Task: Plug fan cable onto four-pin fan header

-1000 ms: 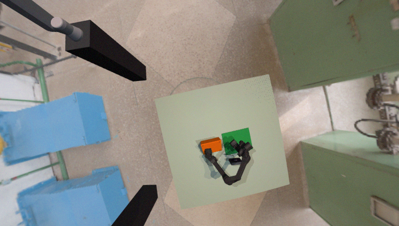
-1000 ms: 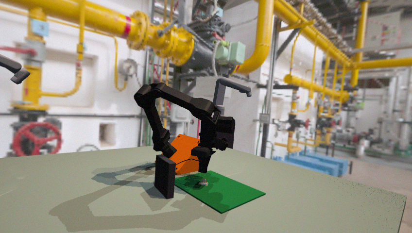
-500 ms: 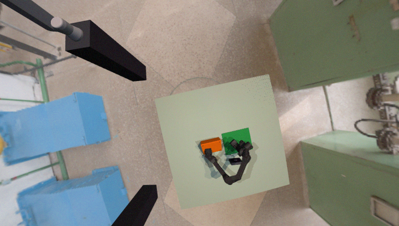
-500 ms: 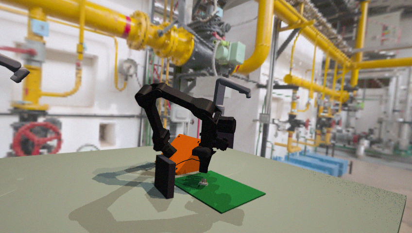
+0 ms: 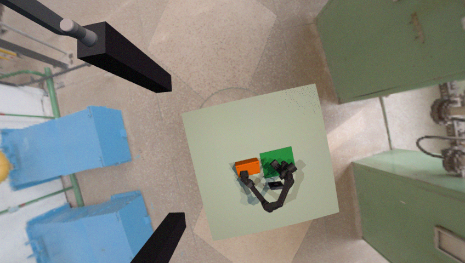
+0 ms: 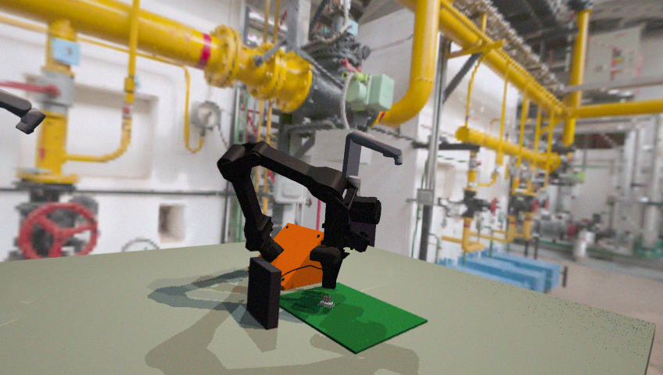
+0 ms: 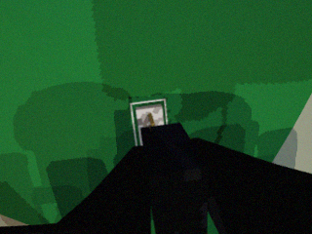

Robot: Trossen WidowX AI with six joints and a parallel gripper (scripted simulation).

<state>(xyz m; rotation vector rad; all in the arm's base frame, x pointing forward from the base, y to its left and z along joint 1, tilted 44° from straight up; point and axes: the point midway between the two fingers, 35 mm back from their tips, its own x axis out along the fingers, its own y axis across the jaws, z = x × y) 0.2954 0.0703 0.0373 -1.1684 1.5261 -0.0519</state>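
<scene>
The four-pin fan header is 6 cm below my gripper tip, 1 cm to the right of it and 1 cm behind it. Round my gripper tip: dark fan plug (1 cm to the right, 1 cm behind, 1 cm above); then black fan (16 cm to the right, 2 cm behind); then green board (7 cm below, 3 cm ahead, 2 cm to the left).
</scene>
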